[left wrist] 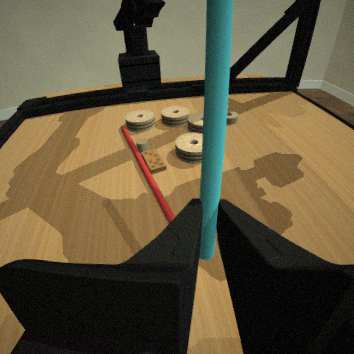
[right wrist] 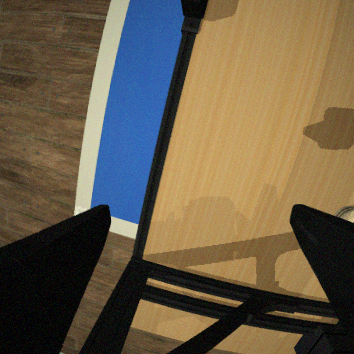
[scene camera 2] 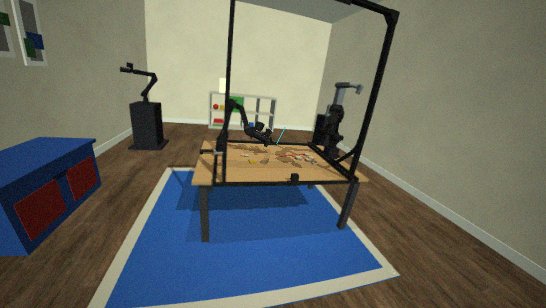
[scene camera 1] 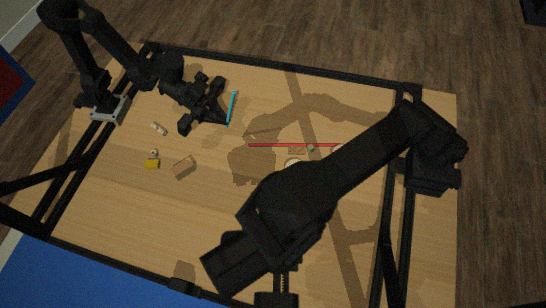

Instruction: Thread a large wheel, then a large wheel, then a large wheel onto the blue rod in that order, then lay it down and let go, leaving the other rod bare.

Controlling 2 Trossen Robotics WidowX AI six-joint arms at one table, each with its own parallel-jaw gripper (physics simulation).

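Places are measured from the left arm's base along level axes (x ahead, y left, z up), in metres.
Pixels of known places: left gripper, fingertip midpoint: (left wrist: 207, 206) (scene camera 2: 276, 144) (scene camera 1: 228, 122); right gripper, fingertip midpoint: (right wrist: 201, 213) (scene camera 2: 326, 147); left arm's base, origin of the base link: (scene camera 2: 220, 150) (scene camera 1: 108, 105); right arm's base, origin of the base link: (left wrist: 137, 53) (scene camera 1: 434, 160).
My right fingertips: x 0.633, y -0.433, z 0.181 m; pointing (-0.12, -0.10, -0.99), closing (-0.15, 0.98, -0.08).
Ahead of a thing's pixels: the offset from my right fingertips to its middle.
The blue rod @[0.179 m back, 0.365 m left, 0.051 m down] (scene camera 1: 231, 106) (scene camera 2: 281, 135) (left wrist: 216, 100) points up at a tilt, held near its lower end by my left gripper (scene camera 1: 227, 123) (left wrist: 207, 206), which is shut on it above the table. No wheel shows on the rod. The red rod @[0.024 m back, 0.389 m left, 0.213 m down] (scene camera 1: 280, 145) (left wrist: 150, 180) lies bare on the table. In the left wrist view, pale wheels lie flat beyond it: one wheel @[0.115 m ahead, 0.373 m left, 0.208 m down] (left wrist: 140, 120), another wheel @[0.110 m ahead, 0.303 m left, 0.208 m down] (left wrist: 175, 115), a nearer wheel @[0.007 m back, 0.308 m left, 0.208 m down] (left wrist: 189, 146) and one wheel @[0.063 m ahead, 0.264 m left, 0.208 m down] (left wrist: 196, 122) partly behind the blue rod. My right gripper (right wrist: 201, 213) is open and empty above the table's edge.
A holed block @[0.013 m back, 0.373 m left, 0.214 m down] (scene camera 1: 296, 149) (left wrist: 154, 160) and a small cylinder @[0.025 m ahead, 0.382 m left, 0.209 m down] (scene camera 1: 310, 148) (left wrist: 142, 144) lie beside the red rod. A yellow block @[0.417 m back, 0.263 m left, 0.210 m down] (scene camera 1: 152, 164), a brown block @[0.316 m back, 0.261 m left, 0.203 m down] (scene camera 1: 184, 168) and a pale peg @[0.443 m back, 0.385 m left, 0.209 m down] (scene camera 1: 158, 128) lie at the left. The right arm covers part of the table in scene camera 1.
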